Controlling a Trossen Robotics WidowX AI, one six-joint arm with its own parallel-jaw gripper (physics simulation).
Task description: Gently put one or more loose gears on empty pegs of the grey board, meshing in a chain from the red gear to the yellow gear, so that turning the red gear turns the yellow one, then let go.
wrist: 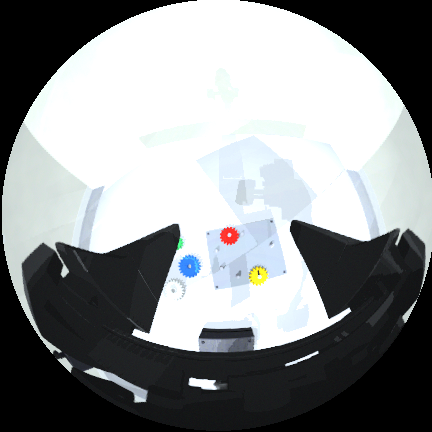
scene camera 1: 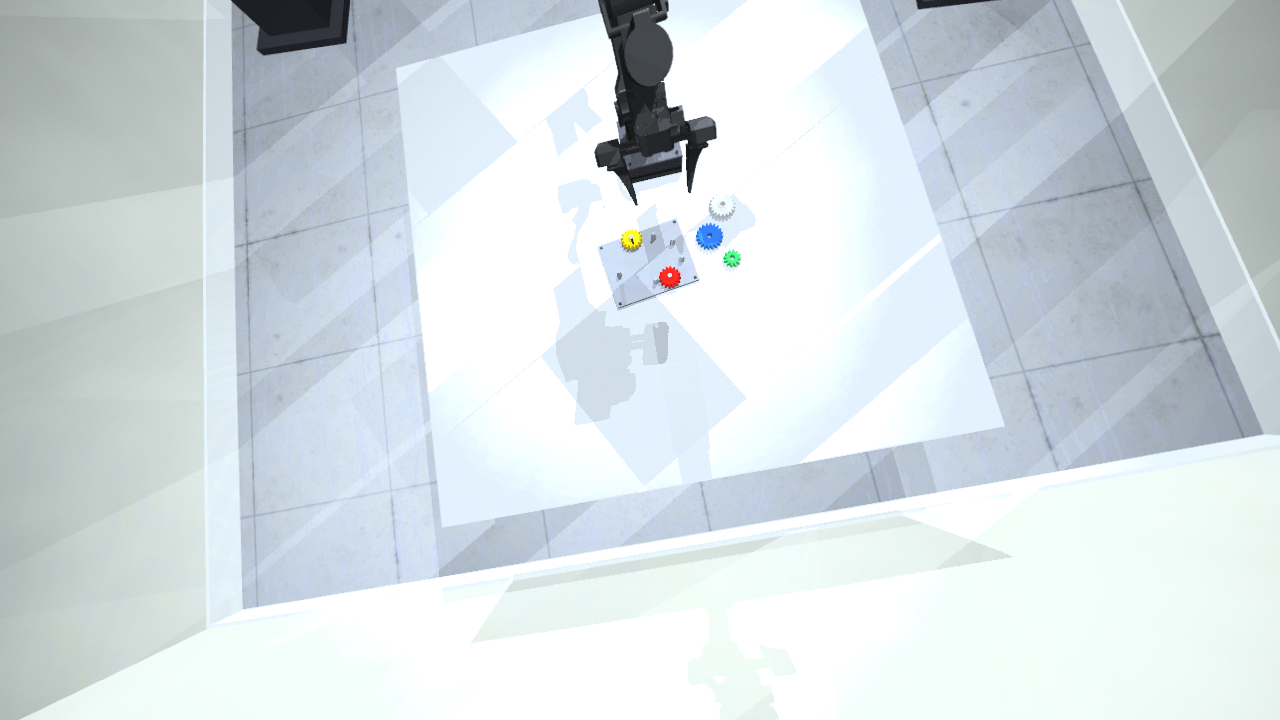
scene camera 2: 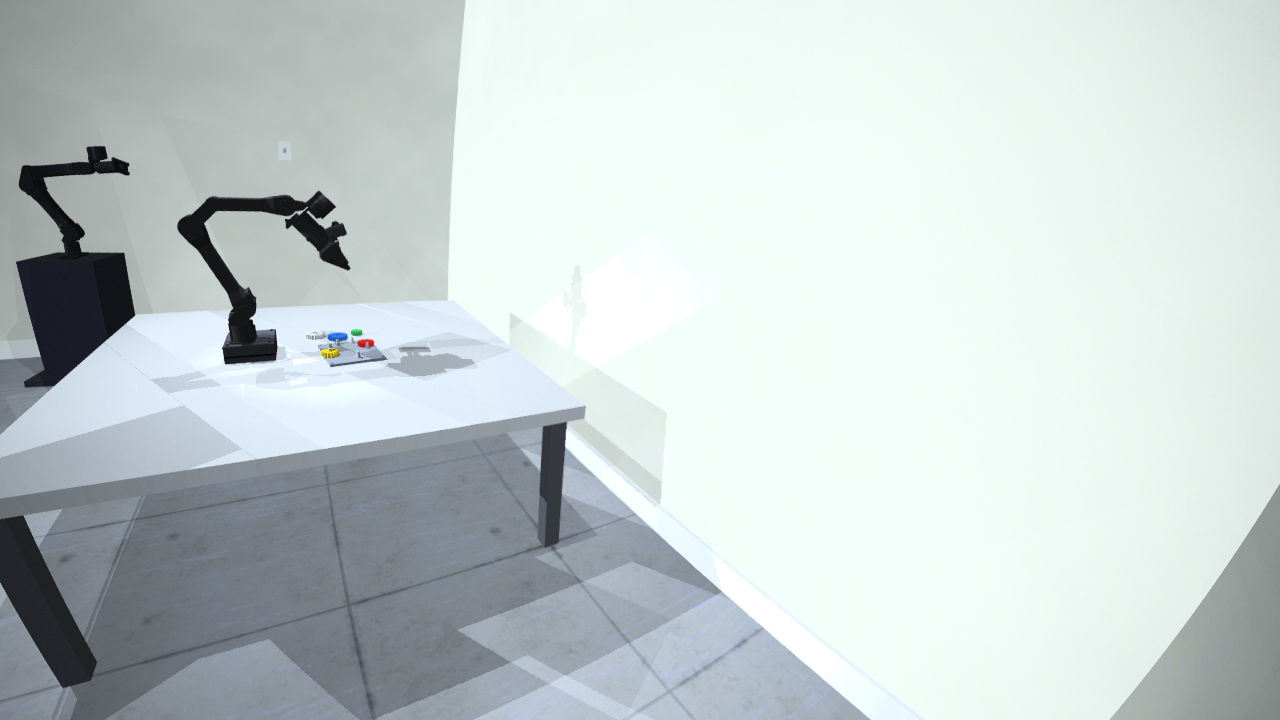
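Where they show: gripper, fingertip midpoint: [wrist: 236, 227] [scene camera 1: 662, 199] [scene camera 2: 348, 266]; arm's base at its link origin: [scene camera 2: 243, 340].
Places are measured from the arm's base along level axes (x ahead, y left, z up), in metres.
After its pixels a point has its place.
Note:
The grey board [scene camera 1: 640, 268] {x 0.329, y -0.014, z -0.048 m} [wrist: 250, 250] {x 0.323, y -0.007, z -0.048 m} lies on the table with several bare pegs. The red gear [scene camera 1: 669, 276] {x 0.363, y 0.056, z -0.026 m} [scene camera 2: 366, 342] [wrist: 229, 235] {x 0.357, y 0.055, z -0.026 m} and the yellow gear [scene camera 1: 631, 239] {x 0.260, y -0.031, z -0.029 m} [scene camera 2: 330, 353] {x 0.258, y -0.055, z -0.034 m} [wrist: 258, 275] {x 0.256, y -0.030, z -0.026 m} sit on it, apart from each other. Loose beside the board are a white gear [scene camera 1: 721, 206] {x 0.188, y 0.194, z -0.039 m} [scene camera 2: 315, 335] {x 0.186, y 0.169, z -0.042 m} [wrist: 175, 289] {x 0.185, y 0.190, z -0.039 m}, a blue gear [scene camera 1: 708, 236] {x 0.255, y 0.159, z -0.051 m} [scene camera 2: 337, 337] {x 0.263, y 0.130, z -0.039 m} [wrist: 190, 266] {x 0.257, y 0.154, z -0.039 m} and a small green gear [scene camera 1: 732, 257] {x 0.315, y 0.214, z -0.055 m} [scene camera 2: 356, 332] {x 0.322, y 0.197, z -0.043 m}, which the left finger partly covers in the wrist view [wrist: 181, 243] {x 0.322, y 0.195, z -0.048 m}. My gripper [scene camera 1: 663, 198] {x 0.317, y 0.049, z 0.219 m} [wrist: 236, 227] {x 0.317, y 0.049, z 0.219 m} is open and empty, high above the table.
The arm's base [scene camera 2: 249, 347] {x 0.027, y -0.045, z -0.009 m} [wrist: 226, 341] {x 0.074, y 0.032, z 0.002 m} stands on the white table [scene camera 1: 850, 358] {x 0.581, y 0.461, z -0.056 m} [scene camera 2: 295, 420] {x 0.215, y -0.468, z -0.056 m}, near the board. A second arm [scene camera 2: 53, 201] stands on a dark pedestal [scene camera 2: 76, 304] beyond the table. A pale wall [scene camera 2: 850, 268] rises beside the table.

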